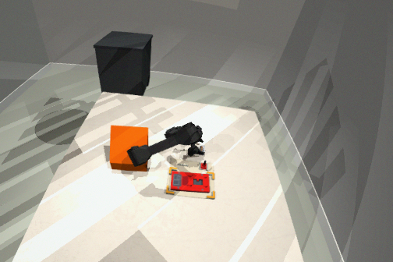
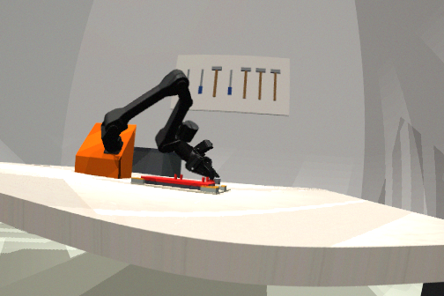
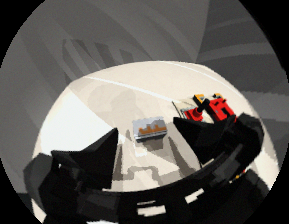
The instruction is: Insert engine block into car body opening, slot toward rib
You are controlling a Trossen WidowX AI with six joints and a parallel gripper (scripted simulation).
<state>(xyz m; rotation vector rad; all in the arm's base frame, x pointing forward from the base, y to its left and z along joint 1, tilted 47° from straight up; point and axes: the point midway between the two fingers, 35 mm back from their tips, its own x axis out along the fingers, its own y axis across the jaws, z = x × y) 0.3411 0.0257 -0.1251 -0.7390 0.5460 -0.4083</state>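
Right now the engine block is 20 mm below my gripper tip and 10 mm behind it.
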